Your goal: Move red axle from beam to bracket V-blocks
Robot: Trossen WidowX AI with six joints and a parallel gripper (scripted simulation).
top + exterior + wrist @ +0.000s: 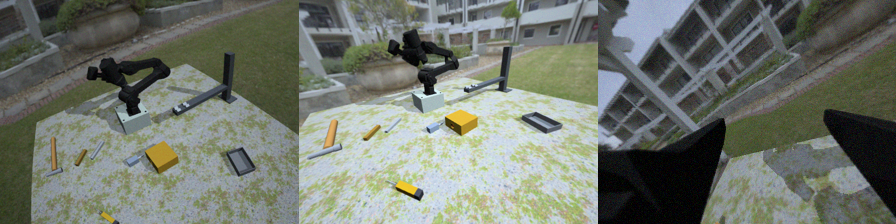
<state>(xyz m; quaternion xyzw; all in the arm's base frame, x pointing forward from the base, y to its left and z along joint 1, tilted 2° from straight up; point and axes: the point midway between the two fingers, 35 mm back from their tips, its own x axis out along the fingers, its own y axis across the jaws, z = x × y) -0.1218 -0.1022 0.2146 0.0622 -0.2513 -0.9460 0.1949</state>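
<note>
My gripper tip is now 390 mm short of the grey block tool, 30 mm to the right of it and 300 mm above it. Round my gripper tip: brown bar: 250 mm ahead, 230 mm to the right, 300 mm below; grey bar: 240 mm ahead, 140 mm to the right, 300 mm below; yellow beam: 440 mm ahead, 130 mm to the left, 280 mm below.
</note>
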